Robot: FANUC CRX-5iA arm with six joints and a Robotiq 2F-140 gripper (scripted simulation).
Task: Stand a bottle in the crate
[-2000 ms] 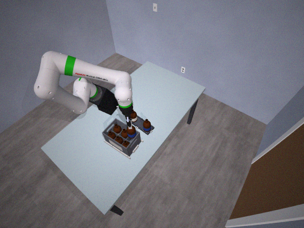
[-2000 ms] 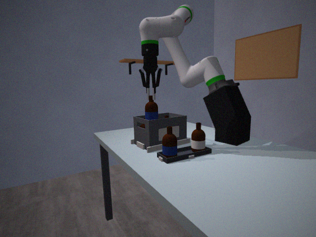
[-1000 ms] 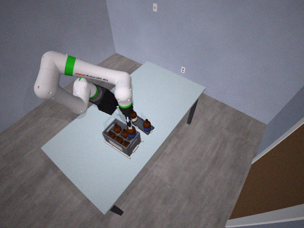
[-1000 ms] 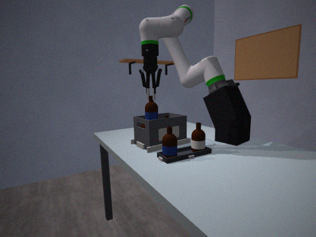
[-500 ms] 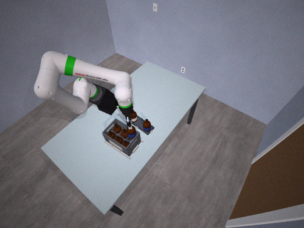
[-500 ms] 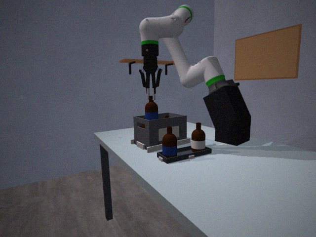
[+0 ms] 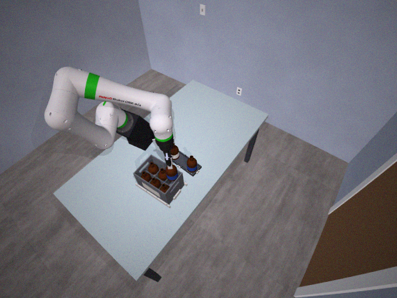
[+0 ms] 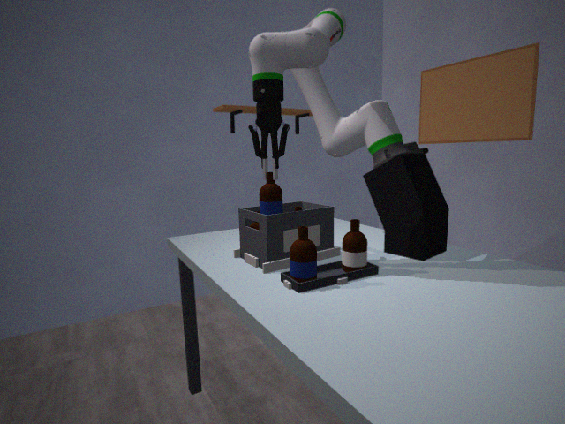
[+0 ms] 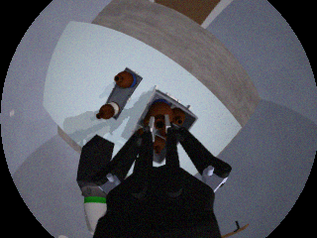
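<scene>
The grey crate lies 23 cm below my hand, 8 cm behind it and 6 cm to the right of it. Round my hand: dark tray 30 cm below, 19 cm to the left, 11 cm behind.
</scene>
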